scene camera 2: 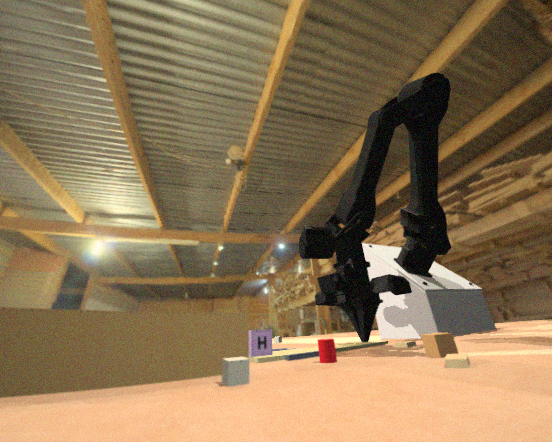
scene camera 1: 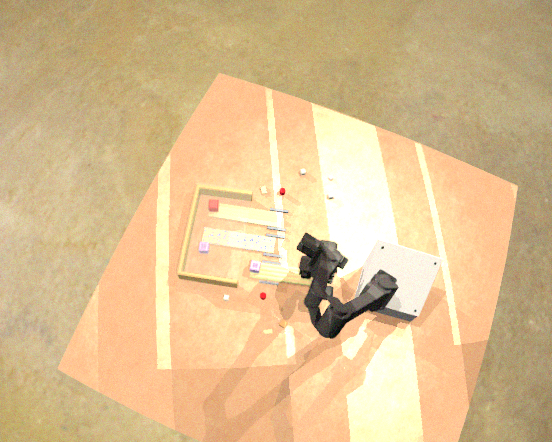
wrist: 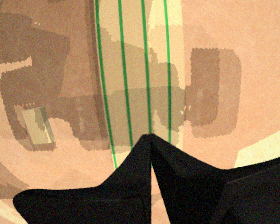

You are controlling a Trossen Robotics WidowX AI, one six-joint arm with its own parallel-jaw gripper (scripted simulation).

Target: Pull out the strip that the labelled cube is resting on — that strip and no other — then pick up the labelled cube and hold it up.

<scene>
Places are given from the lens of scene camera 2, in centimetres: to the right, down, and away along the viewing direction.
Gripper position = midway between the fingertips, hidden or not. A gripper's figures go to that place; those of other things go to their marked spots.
my gripper [scene camera 2: 365, 342]: 16, 22, 38
tan cube [scene camera 2: 438, 345]: 15, 12, 20
</scene>
